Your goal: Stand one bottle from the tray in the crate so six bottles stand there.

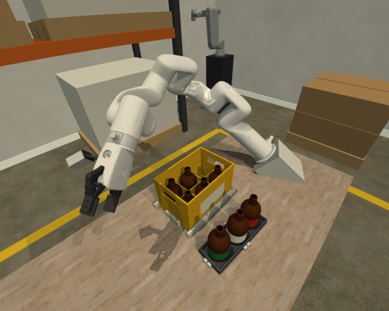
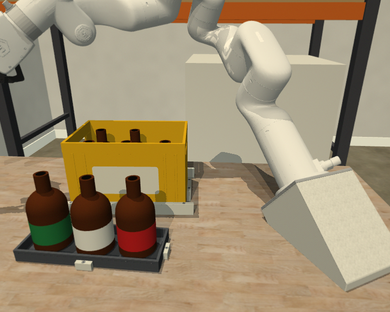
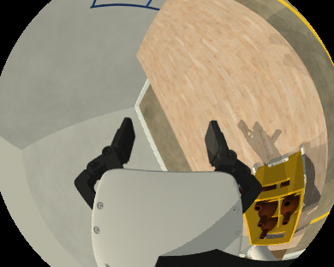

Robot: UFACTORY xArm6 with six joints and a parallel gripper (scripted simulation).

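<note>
The dark tray is 30 cm below my hand, 30 cm behind it and 22 cm to the left of it. The rest, counted from my hand: yellow crate 35 cm behind, 23 cm below, 1 cm to the right.
</note>
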